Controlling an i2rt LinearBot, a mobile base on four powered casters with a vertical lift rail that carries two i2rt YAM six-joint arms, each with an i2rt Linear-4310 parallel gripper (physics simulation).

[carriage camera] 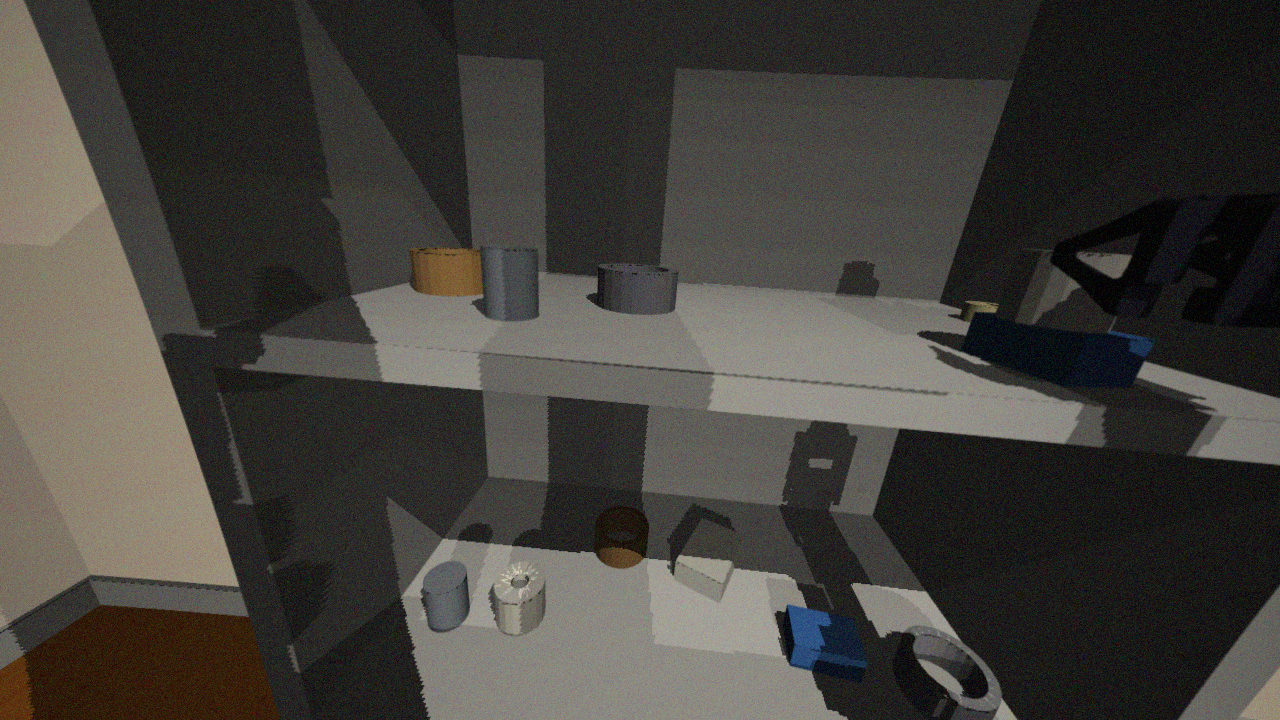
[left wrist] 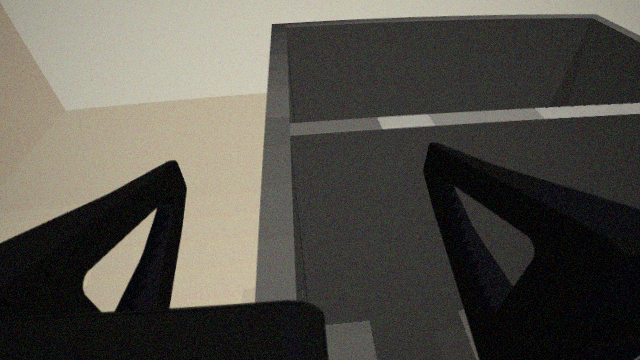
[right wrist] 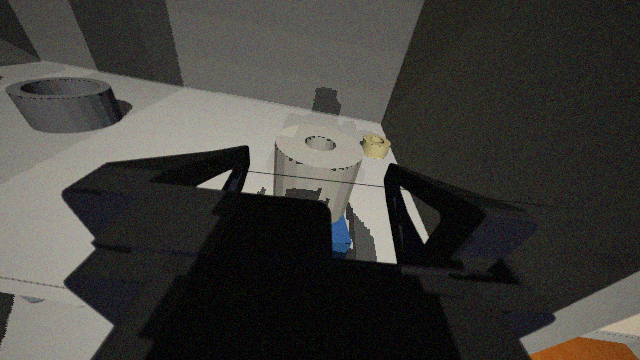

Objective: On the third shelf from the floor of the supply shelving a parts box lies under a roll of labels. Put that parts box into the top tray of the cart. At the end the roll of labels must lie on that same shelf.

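Frame: origin at the left arm's base, x left, y back, z up, level; millimetres.
Seen in the pictures: left gripper, fingertip midpoint: (left wrist: 305, 164); right gripper, fingertip midpoint: (carriage camera: 1121, 253) (right wrist: 319, 163).
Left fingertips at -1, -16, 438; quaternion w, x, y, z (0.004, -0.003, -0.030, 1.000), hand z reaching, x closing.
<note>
Pixels of each thing's top centre, then the offset from my left fingertips to it, as dx, dy, dz. Level surfaces: height alone.
- blue parts box, top centre: (right wrist: 309, 202) (carriage camera: 1054, 324) -682, -277, -91
- upper shelf, surface height: dz -131
- grey cylinder, top centre: (carriage camera: 509, 246) -184, -323, -61
- orange roll, top centre: (carriage camera: 451, 250) -65, -439, -81
- small yellow ring, top centre: (carriage camera: 988, 304) (right wrist: 377, 140) -787, -486, -106
- blue box, top centre: (carriage camera: 824, 630) -605, -335, -548
- large grey ring, top centre: (carriage camera: 948, 663) -746, -303, -540
The blue parts box (carriage camera: 1047, 353) (right wrist: 341, 237) lies near the front of the upper shelf (carriage camera: 760, 349) (right wrist: 40, 215), at the right of the carriage view; my right gripper hides much of it in the right wrist view. The white roll of labels (carriage camera: 1036, 291) (right wrist: 297, 172) stands upright by the box; its foot is hidden, so I cannot tell whether it rests on the box or behind it. My right gripper (right wrist: 319, 163) is open and empty, its fingertips apart on either side of the roll. My left gripper (left wrist: 305, 164) is open and empty beside the shelving. The cart does not show.
A grey ring (carriage camera: 637, 288) (right wrist: 65, 107), a grey cylinder (carriage camera: 510, 283), an orange roll (carriage camera: 445, 271) and a small yellow ring (carriage camera: 979, 309) (right wrist: 376, 147) share the upper shelf. The lower shelf holds another blue box (carriage camera: 823, 640), a large grey ring (carriage camera: 984, 685) and several other items. A dark side panel (right wrist: 490, 130) stands close at right.
</note>
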